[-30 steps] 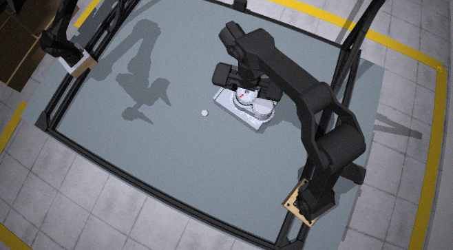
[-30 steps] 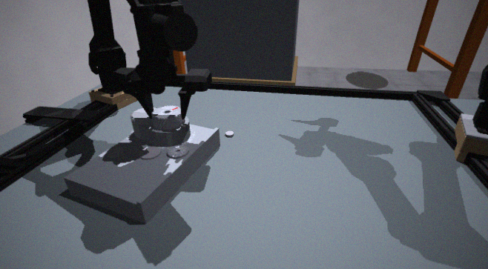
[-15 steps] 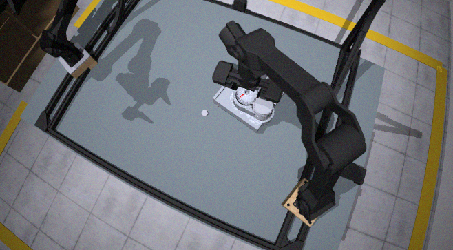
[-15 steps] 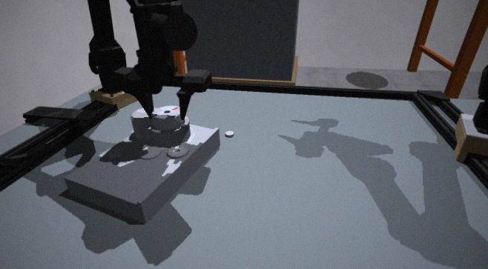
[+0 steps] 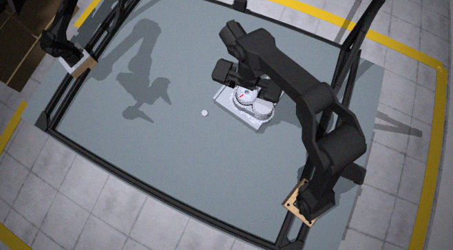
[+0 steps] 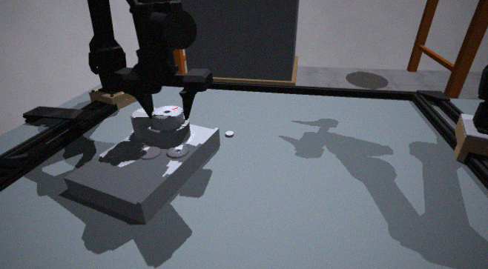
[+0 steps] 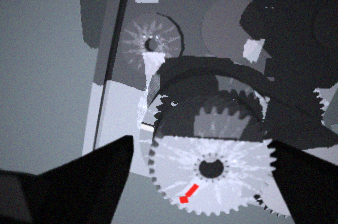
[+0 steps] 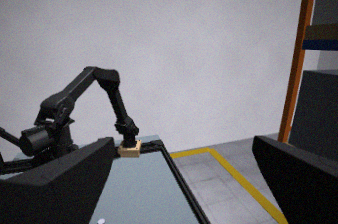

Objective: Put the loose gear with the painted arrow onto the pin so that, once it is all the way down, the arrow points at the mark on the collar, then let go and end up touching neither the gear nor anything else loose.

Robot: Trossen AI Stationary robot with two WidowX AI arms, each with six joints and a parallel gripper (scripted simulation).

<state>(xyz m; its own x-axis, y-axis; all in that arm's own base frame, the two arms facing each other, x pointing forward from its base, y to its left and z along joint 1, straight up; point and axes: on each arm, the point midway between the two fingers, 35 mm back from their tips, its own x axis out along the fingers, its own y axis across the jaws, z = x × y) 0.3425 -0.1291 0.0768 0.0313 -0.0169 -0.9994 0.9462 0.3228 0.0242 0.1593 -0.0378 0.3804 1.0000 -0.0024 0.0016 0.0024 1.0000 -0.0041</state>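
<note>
Right now my left hand is 30 mm above the gear. From my left hand the other things lie so: pin (70 mm below); then round collar (60 mm below).
</note>
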